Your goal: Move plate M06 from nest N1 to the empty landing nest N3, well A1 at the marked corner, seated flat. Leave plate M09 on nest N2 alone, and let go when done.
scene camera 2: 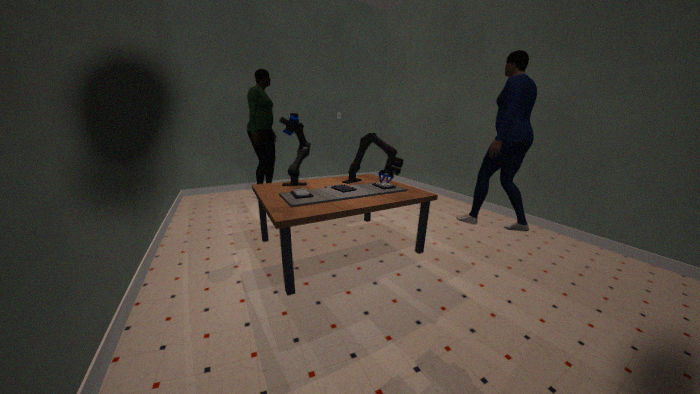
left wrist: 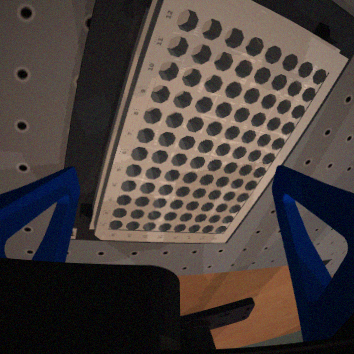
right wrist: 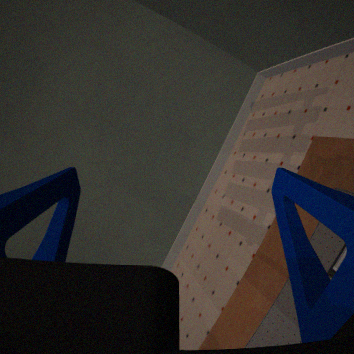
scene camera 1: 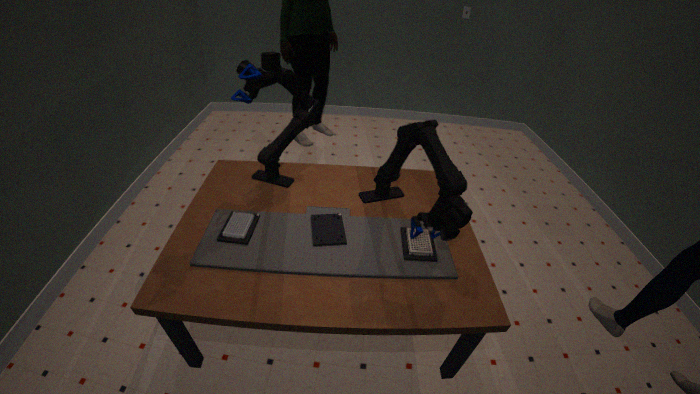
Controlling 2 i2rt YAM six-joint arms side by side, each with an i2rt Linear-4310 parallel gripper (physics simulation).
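A pale plate with open wells (scene camera 1: 421, 247) (scene camera 2: 384, 185) (left wrist: 200, 130) sits in a dark nest (scene camera 1: 404, 246) (left wrist: 100, 75) at the right of scene camera 1. A second pale plate (scene camera 1: 238, 226) (scene camera 2: 301, 192) sits in a dark nest (scene camera 1: 234, 240) at the left. Names M06 and M09 are not readable. The empty dark nest (scene camera 1: 328, 230) (scene camera 2: 344, 188) lies between them. My left gripper (scene camera 1: 424, 235) (scene camera 2: 385, 181) (left wrist: 175, 176) is open and empty over the right plate's rear part, its fingers apart across the plate's width. My right gripper (scene camera 1: 237, 86) (scene camera 2: 289, 124) (right wrist: 175, 178) is open and empty, raised high behind the table's left side.
The nests stand on a grey perforated board (scene camera 1: 370, 260) (scene camera 2: 320, 199) on a wooden table (scene camera 1: 320, 305) (scene camera 2: 350, 207). A person in green (scene camera 1: 307, 55) (scene camera 2: 260, 115) stands behind the right arm. A person in blue (scene camera 2: 517, 110) is at the right of scene camera 2.
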